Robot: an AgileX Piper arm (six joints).
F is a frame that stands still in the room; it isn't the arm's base.
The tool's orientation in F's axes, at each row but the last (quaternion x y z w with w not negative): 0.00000, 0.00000, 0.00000, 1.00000; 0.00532, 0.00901, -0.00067, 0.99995; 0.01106, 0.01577, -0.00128, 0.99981; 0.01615, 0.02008, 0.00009, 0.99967; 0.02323, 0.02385, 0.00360, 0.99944; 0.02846, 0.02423, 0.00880, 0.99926; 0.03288, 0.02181, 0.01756, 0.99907; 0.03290, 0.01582, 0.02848, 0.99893
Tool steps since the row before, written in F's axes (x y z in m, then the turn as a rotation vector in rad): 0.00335, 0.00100, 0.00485, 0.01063, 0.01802, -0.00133; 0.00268, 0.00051, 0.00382, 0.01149, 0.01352, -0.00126; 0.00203, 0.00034, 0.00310, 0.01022, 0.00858, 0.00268; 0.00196, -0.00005, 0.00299, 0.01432, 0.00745, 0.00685; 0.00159, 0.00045, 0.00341, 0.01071, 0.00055, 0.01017; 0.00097, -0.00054, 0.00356, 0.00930, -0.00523, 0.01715; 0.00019, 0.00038, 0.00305, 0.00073, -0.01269, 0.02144; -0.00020, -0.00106, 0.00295, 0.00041, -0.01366, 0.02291
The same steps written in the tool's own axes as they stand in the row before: 0.00335, 0.00100, 0.00485, 0.01063, 0.01802, -0.00133; 0.00261, 0.00055, 0.00386, 0.01149, 0.01352, -0.00120; 0.00193, 0.00041, 0.00315, 0.01011, 0.00867, 0.00281; 0.00184, 0.00005, 0.00307, 0.01404, 0.00767, 0.00718; 0.00143, 0.00060, 0.00346, 0.01022, 0.00096, 0.01063; 0.00079, -0.00035, 0.00363, 0.00837, -0.00439, 0.01785; 0.00007, 0.00058, 0.00302, -0.00064, -0.01125, 0.02223; -0.00035, -0.00085, 0.00300, -0.00106, -0.01210, 0.02375
